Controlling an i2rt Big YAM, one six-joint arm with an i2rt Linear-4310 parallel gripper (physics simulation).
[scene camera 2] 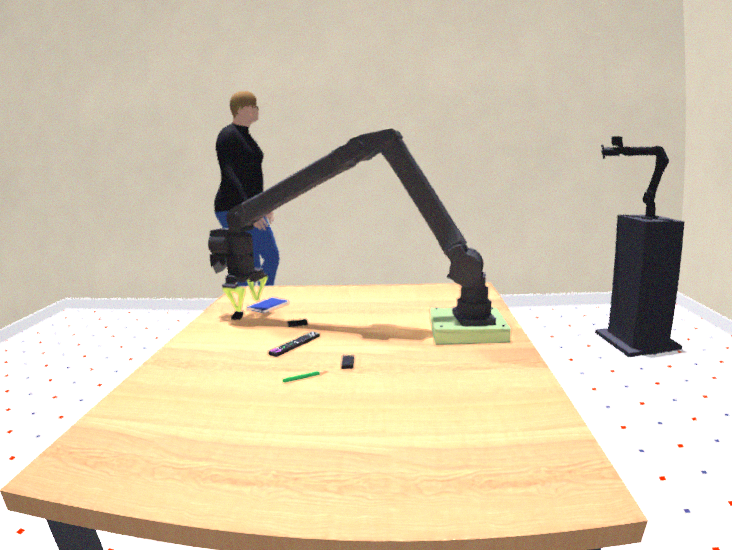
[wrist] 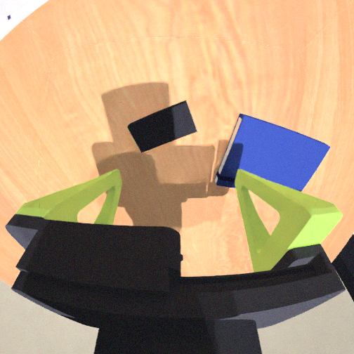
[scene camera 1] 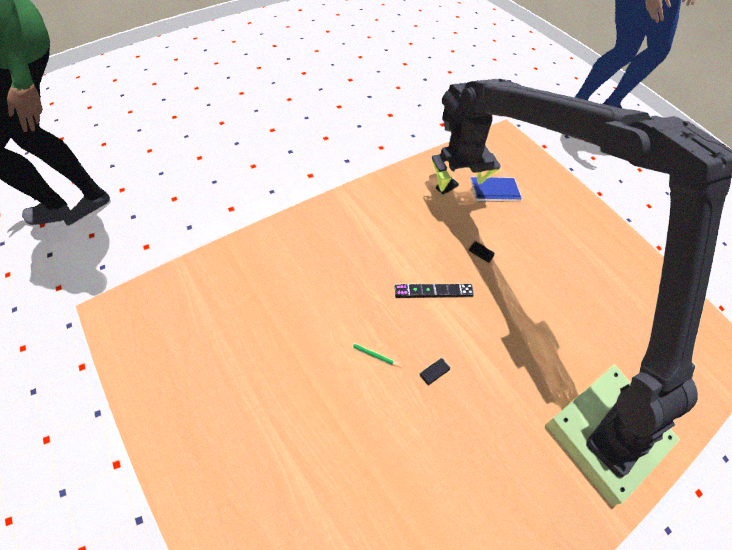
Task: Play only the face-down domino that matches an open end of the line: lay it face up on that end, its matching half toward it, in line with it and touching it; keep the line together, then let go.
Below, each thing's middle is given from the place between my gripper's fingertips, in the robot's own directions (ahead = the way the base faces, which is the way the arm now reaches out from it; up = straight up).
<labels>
The blue book (scene camera 1: 494, 189) lies 50 mm behind my hand, 90 mm to the right of it and 30 mm below it.
</labels>
